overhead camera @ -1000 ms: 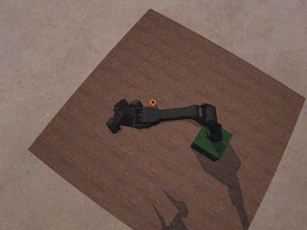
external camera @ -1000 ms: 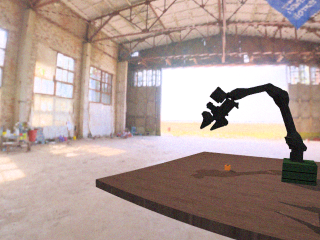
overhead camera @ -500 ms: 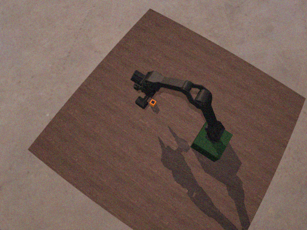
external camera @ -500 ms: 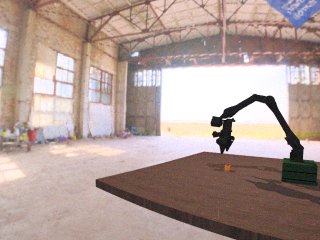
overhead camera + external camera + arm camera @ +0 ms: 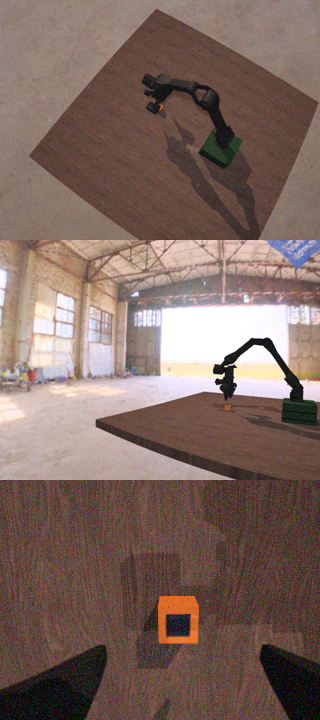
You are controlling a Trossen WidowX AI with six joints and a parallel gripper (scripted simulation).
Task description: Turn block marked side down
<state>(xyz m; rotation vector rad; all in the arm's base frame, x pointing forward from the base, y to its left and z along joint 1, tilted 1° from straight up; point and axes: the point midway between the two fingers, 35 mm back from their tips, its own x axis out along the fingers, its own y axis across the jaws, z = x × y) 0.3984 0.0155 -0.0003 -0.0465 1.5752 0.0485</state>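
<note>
The orange block is 50 mm below my gripper tip.
</note>
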